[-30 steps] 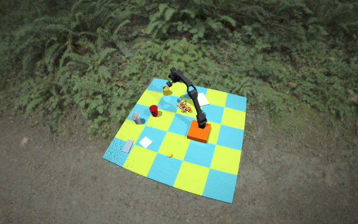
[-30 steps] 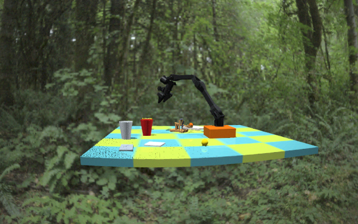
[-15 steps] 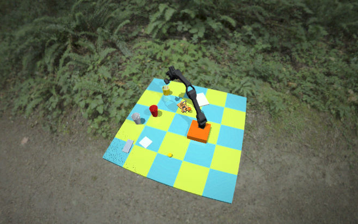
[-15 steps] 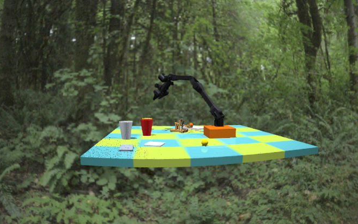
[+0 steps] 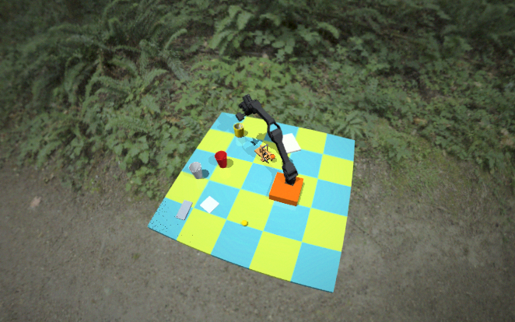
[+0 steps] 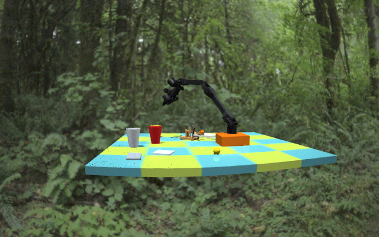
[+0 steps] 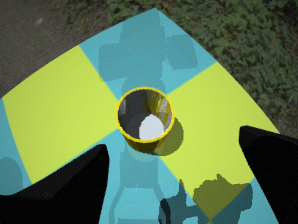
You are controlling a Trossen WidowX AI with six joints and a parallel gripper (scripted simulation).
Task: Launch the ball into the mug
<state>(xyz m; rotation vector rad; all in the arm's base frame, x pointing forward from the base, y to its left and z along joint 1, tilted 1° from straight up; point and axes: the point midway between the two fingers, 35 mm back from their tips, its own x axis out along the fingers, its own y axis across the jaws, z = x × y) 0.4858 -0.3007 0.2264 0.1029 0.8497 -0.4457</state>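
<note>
The orange ball lies 300 mm behind my gripper tip, 140 mm to the left of it and 210 mm below it. Round my gripper tip: wooden catapult (240 mm behind, 130 mm to the left, 220 mm below); then yellow mug (80 mm ahead, 30 mm to the right, 240 mm below); then red mug (40 mm ahead, 330 mm to the left, 240 mm below).
</note>
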